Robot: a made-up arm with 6 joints.
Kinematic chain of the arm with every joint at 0, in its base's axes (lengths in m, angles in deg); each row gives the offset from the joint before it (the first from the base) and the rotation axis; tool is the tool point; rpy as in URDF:
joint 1: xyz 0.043 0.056 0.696 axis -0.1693 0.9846 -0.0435
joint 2: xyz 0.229 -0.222 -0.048 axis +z
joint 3: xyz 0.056 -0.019 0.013 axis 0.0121 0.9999 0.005
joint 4: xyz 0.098 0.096 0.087 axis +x
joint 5: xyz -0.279 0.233 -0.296 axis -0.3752 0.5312 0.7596
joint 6: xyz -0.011 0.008 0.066 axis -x
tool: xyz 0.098 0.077 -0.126 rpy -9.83 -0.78 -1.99
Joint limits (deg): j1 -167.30..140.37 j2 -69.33..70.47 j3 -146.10..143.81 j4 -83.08..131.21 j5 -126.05..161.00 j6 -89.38..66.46
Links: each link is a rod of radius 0.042 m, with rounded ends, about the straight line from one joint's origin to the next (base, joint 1, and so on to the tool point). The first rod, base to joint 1, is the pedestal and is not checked.
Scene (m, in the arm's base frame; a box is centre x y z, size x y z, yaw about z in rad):
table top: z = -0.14
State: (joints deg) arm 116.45 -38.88 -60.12 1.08 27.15 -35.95
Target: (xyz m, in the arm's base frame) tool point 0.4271 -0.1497 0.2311
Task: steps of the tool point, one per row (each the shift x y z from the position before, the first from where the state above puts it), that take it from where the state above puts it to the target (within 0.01 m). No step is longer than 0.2 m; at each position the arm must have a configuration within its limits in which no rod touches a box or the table.
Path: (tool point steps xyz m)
1: 0.1482 -0.0209 -0.1189
2: 0.1736 -0.0108 -0.0702
3: 0.1805 -0.0026 -0.0169
4: 0.1688 0.0030 0.0334
5: 0.1422 0.0057 0.0736
6: 0.1072 0.0056 0.0998

